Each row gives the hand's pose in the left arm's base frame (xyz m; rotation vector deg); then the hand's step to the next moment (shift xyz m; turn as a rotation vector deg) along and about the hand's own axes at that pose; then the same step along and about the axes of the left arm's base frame.
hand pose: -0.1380 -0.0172 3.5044 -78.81 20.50 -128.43
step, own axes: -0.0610 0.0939 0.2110 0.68 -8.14 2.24
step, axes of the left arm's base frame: 0.2351 -0.0416 0.0077 -0.42 6.62 5.27
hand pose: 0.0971 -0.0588 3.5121 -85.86 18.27 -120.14
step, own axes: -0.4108 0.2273 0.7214 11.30 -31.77 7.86
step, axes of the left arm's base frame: 0.8323 0.1208 -0.1832 -4.50 20.98 27.18
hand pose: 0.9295 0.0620 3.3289 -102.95 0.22 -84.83
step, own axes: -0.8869 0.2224 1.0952 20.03 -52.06 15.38
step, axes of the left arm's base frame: 0.7286 0.8711 -0.8636 -4.83 35.07 45.77
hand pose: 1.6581 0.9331 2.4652 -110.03 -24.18 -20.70
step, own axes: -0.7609 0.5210 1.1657 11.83 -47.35 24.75
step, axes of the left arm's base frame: -0.3800 0.8047 -1.1905 -9.51 41.09 34.86
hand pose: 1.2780 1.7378 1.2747 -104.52 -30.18 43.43
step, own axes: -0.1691 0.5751 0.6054 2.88 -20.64 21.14
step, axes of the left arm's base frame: -0.5466 0.0774 -0.6489 -13.10 23.18 13.12
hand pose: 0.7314 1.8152 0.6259 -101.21 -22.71 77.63
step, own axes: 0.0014 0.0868 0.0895 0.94 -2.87 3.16
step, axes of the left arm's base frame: -0.1008 -0.0114 -0.0725 -1.83 3.69 1.47
